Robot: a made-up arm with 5 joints.
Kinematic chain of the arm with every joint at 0, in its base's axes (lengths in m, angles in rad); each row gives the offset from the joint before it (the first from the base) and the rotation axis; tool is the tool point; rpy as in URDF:
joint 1: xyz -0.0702 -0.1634 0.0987 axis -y
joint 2: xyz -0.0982 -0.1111 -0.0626 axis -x
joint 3: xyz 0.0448 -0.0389 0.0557 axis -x
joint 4: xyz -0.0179 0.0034 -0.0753 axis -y
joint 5: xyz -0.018 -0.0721 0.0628 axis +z
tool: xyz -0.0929 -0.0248 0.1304 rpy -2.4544 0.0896 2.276
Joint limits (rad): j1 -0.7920..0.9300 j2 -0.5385..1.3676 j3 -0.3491..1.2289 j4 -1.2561..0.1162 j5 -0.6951..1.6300
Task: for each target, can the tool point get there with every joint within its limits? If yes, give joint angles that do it. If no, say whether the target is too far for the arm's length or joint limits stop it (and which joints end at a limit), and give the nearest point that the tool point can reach.
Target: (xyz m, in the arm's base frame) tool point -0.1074 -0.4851 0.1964
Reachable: yes | joints 0.1046 -0.3309 0.3559 -0.4855 0.9529
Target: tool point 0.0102 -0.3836 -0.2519
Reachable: no: joint limits stop it (at a limit: joint 2, joint 3, joint 4, joint 5) | nearest point -0.0231 -0.4164 -0.1068 | short by 0.152 m
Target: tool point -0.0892 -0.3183 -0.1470
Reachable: no: joint limits stop it (at a limit: joint 2, joint 3, joint 4, joint 5) | nearest point -0.0865 -0.4164 -0.1115 | short by 0.104 m
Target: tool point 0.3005 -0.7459 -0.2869
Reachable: no: too far | nearest point 0.0589 -0.4549 -0.0356 | short by 0.454 m
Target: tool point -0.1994 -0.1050 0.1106
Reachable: yes | joints 0.4593 1.2079 0.1483 -0.3451 -0.5122
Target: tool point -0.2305 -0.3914 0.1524
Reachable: yes | joints 0.7004 -0.0747 0.1577 -0.4526 -0.0749
